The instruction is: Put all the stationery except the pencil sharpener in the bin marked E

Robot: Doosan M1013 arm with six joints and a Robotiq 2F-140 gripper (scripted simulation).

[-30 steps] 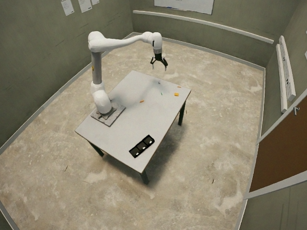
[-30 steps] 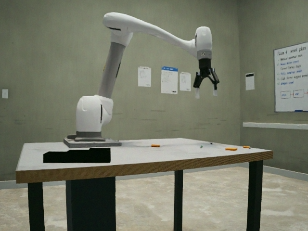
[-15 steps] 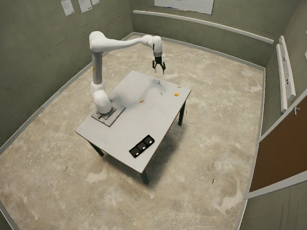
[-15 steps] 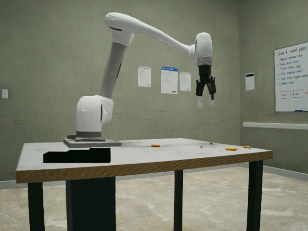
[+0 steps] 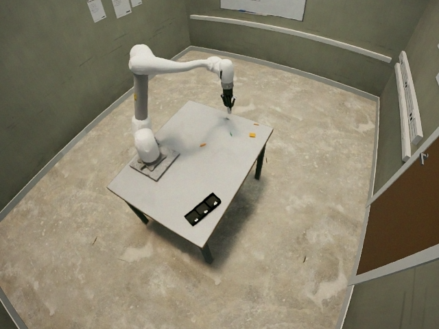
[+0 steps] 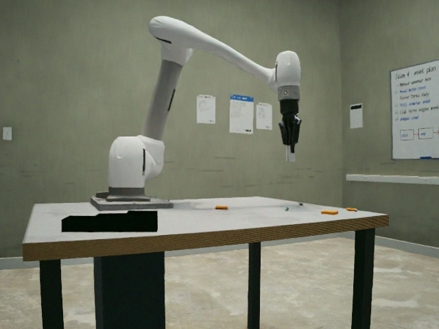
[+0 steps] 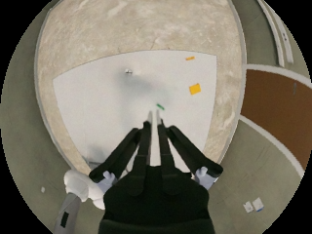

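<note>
Right now the black bin is 72 cm to the right of my hand, 26 cm ahead of it and 20 cm below it. From my hand the other things lie so: green piece 22 cm below, 4 cm to the right, 4 cm ahead; orange object 22 cm below, 20 cm ahead, 5 cm to the left.
</note>
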